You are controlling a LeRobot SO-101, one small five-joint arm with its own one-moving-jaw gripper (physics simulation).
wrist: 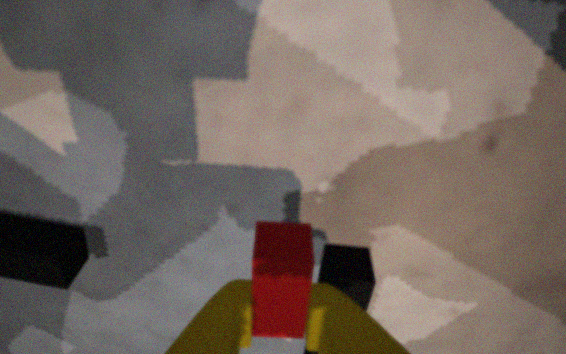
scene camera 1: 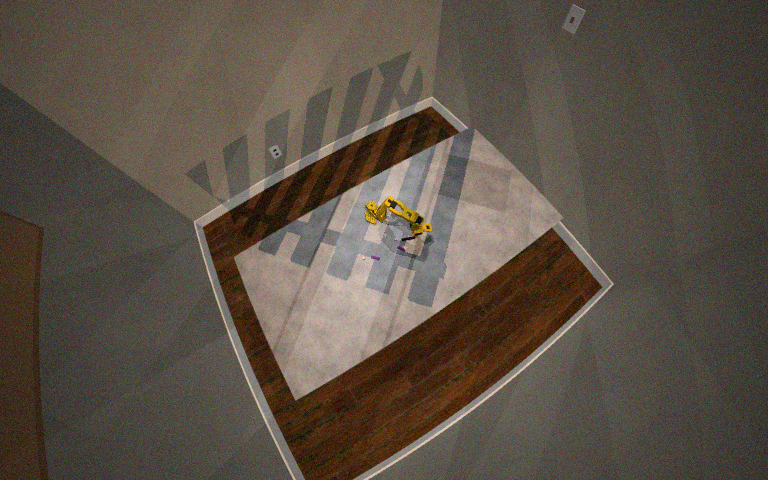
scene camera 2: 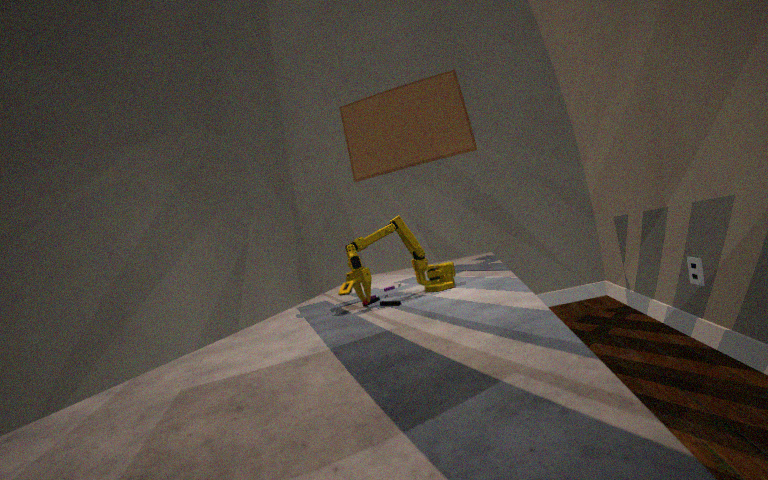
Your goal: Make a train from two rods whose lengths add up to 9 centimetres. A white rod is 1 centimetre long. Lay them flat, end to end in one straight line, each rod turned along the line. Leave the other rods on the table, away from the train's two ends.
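Where they show: end effector, tool point: (wrist: 253, 304) (scene camera 1: 414, 233) (scene camera 2: 367, 300); arm's base, origin of the base link: (scene camera 1: 377, 218) (scene camera 2: 434, 288).
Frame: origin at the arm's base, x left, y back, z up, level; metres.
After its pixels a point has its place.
Observation:
My gripper (scene camera 1: 417, 234) (scene camera 2: 365, 300) @(x 0.108, y -0.184, z 0.017 m) (wrist: 280, 325) @(x 0.108, y -0.184, z 0.017 m) is shut on a red rod (scene camera 2: 366, 303) @(x 0.118, y -0.187, z 0.011 m) (wrist: 282, 280) @(x 0.115, y -0.192, z 0.019 m), low over the table; whether the rod touches the table is unclear. In the wrist view a black rod (wrist: 346, 272) @(x 0.103, y -0.201, z 0.008 m) shows just right of the red rod, and another black rod (wrist: 40, 250) @(x 0.125, y -0.140, z 0.009 m) lies at the left edge. A black rod (scene camera 1: 406, 238) (scene camera 2: 390, 303) lies near the gripper in both scene views. One purple rod (scene camera 1: 400, 248) @(x 0.006, y -0.212, z 0.009 m) lies near it in scene camera 1. Another purple rod (scene camera 1: 375, 258) @(x -0.126, y -0.189, z 0.009 m) (scene camera 2: 389, 288) @(x -0.119, y -0.181, z 0.006 m) lies farther off, beside a small white rod (scene camera 1: 363, 257) @(x -0.173, y -0.152, z 0.011 m).
The yellow arm (scene camera 1: 407, 213) @(x 0.085, y -0.148, z 0.194 m) (scene camera 2: 407, 237) @(x 0.055, y -0.041, z 0.174 m) reaches over the pale table (scene camera 1: 334, 333) @(x -0.477, y -0.396, z 0.000 m) (scene camera 2: 243, 390) @(x 0.594, y -0.218, z 0.000 m) from its base (scene camera 1: 370, 212) @(x -0.022, y 0.023, z 0.052 m) (scene camera 2: 440, 276) @(x 0.015, y 0.026, z 0.037 m). Bands of shadow cross the table. A wooden floor (scene camera 1: 453, 350) surrounds it.

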